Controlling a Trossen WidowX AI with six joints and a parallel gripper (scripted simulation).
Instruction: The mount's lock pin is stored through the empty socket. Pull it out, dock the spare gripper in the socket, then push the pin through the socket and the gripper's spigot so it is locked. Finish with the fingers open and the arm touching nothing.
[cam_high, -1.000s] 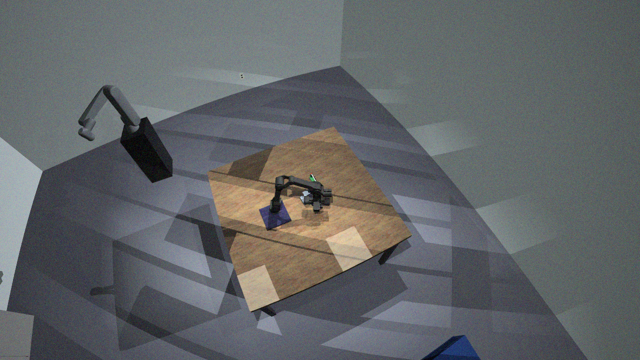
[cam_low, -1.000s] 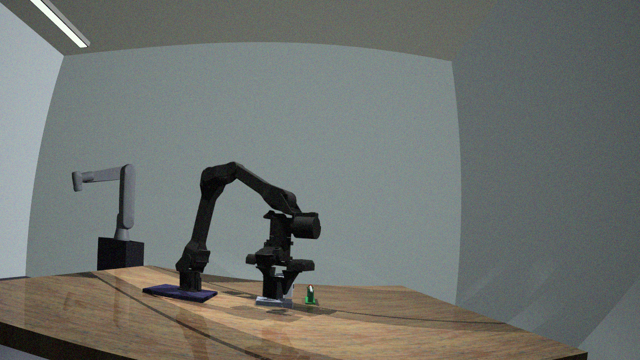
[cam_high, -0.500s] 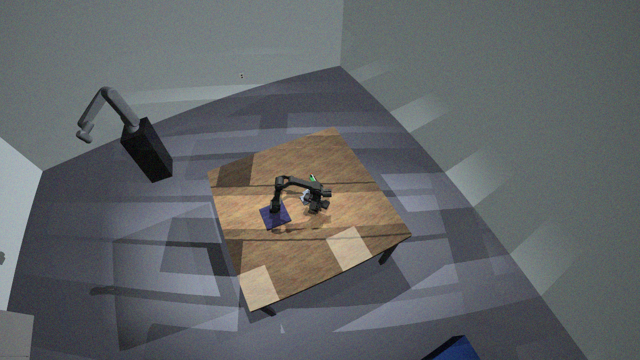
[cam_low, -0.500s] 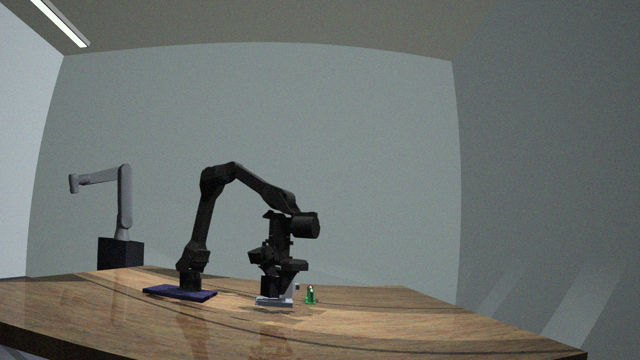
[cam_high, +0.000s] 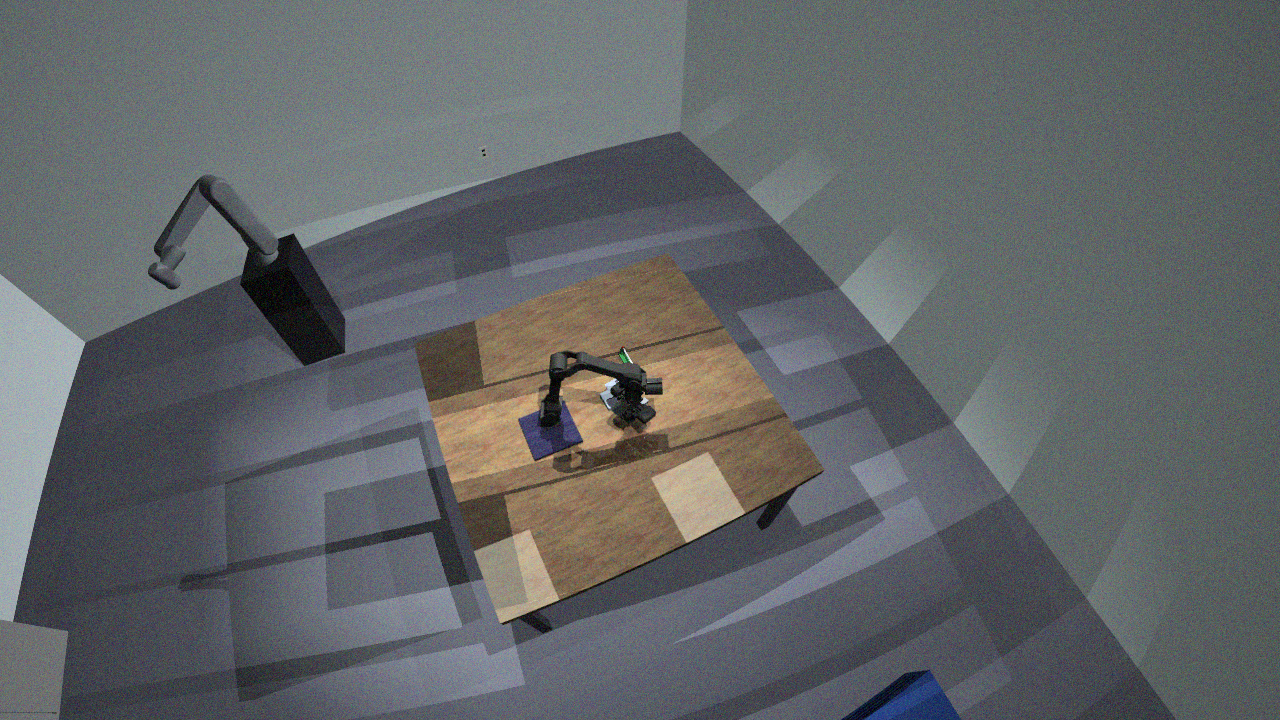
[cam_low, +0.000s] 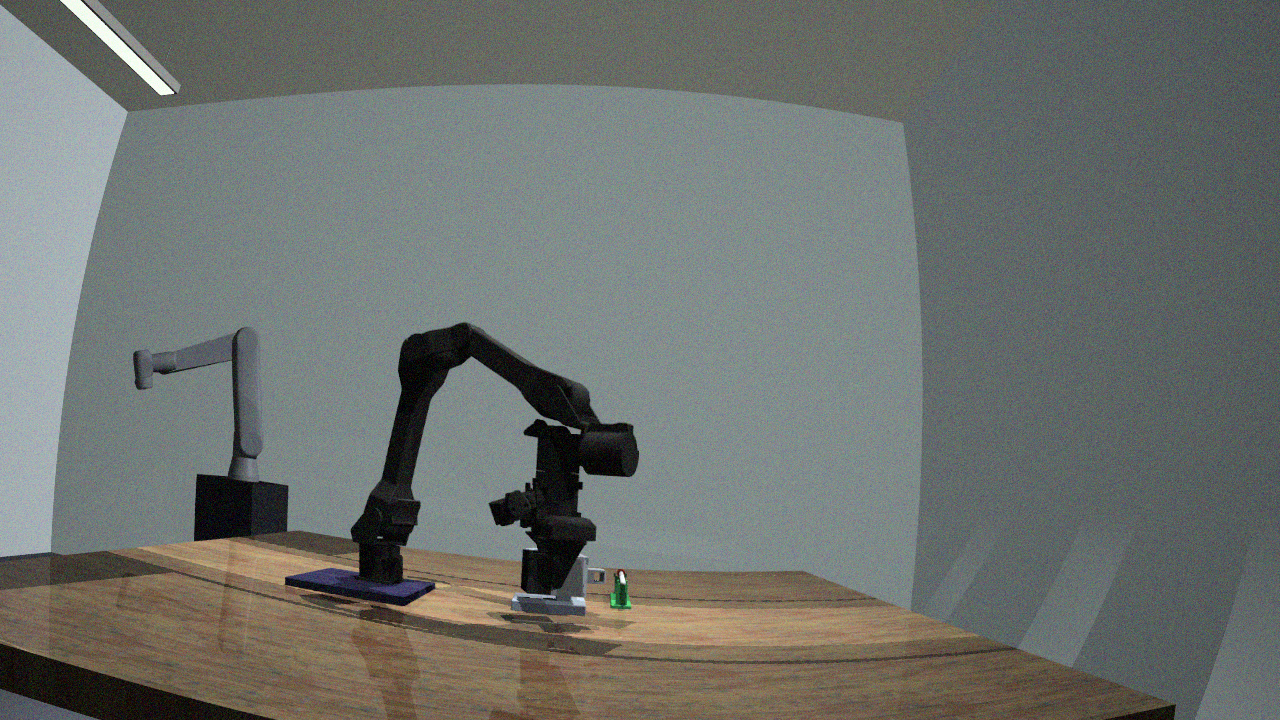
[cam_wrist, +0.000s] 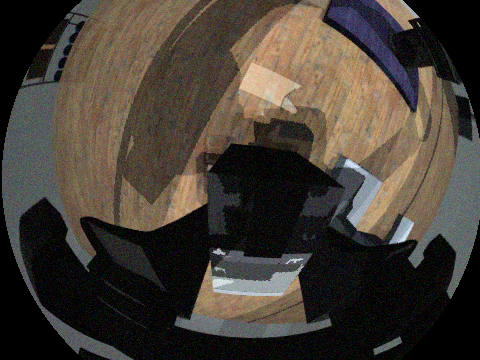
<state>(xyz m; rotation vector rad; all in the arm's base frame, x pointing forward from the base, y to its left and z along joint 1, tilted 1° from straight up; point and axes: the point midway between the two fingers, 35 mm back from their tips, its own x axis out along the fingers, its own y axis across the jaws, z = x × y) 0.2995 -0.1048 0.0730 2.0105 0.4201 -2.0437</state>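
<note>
My gripper tip is now 20 mm past the grey mount, 120 mm to the right of it and 10 mm above it. Round my gripper tip: green pin cradle: 80 mm ahead, 250 mm to the left, 30 mm below; spare gripper: 10 mm ahead, 10 mm to the left, 20 mm above.
</note>
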